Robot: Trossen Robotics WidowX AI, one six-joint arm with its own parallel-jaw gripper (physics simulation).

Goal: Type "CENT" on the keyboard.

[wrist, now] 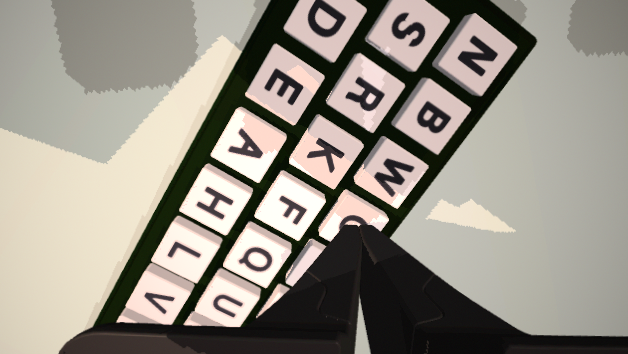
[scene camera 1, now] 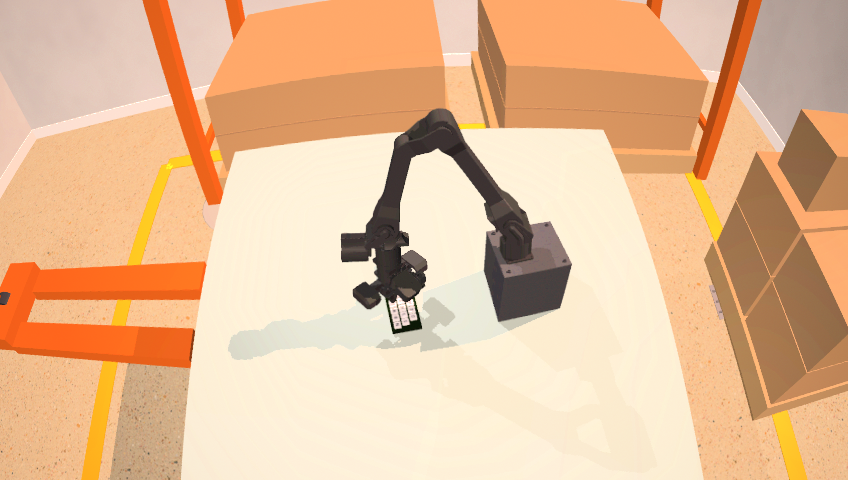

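Where they show: gripper, between the fingertips: (wrist: 357, 238) (scene camera 1: 392, 302); arm's base, origin of its link: (scene camera 1: 516, 252).
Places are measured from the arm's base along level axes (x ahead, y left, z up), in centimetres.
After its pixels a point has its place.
The keyboard (scene camera 1: 407, 328) @(z -15.5, x 26.7, y 4.3 cm) (wrist: 192, 166) @(z -15.6, x 23.5, y -4.3 cm) is a narrow dark green board with pale lettered keys, lying on the table under my gripper. My gripper (scene camera 1: 395, 296) @(z -14.4, x 28.8, y -3.2 cm) (wrist: 357, 238) @(z -14.4, x 28.8, y -3.2 cm) is shut and empty, pointing down at the keyboard. In the wrist view its tips overlap the lower part of the C key (wrist: 353, 204) @(z -15.0, x 28.3, y -2.6 cm); whether they touch it is unclear. The N key (wrist: 477, 55) @(z -15.0, x 28.8, y 2.9 cm) is in the top right corner of the board, and the E key (wrist: 285, 85) @(z -15.0, x 24.7, y -0.6 cm) is at the upper left between D and A. A T key cannot be made out; several keys below C are partly hidden by the fingers.
The arm's dark base box (scene camera 1: 529, 285) @(z -3.5, x -1.4, y 7.1 cm) stands on the pale table (scene camera 1: 476, 404) @(z -16.8, x 15.5, y 28.1 cm) to the right of the keyboard. Large cardboard boxes (scene camera 1: 333, 47) stand beyond the table's far edge. An orange pallet jack (scene camera 1: 119, 282) is at the left, and stacked boxes (scene camera 1: 773, 267) are at the right.
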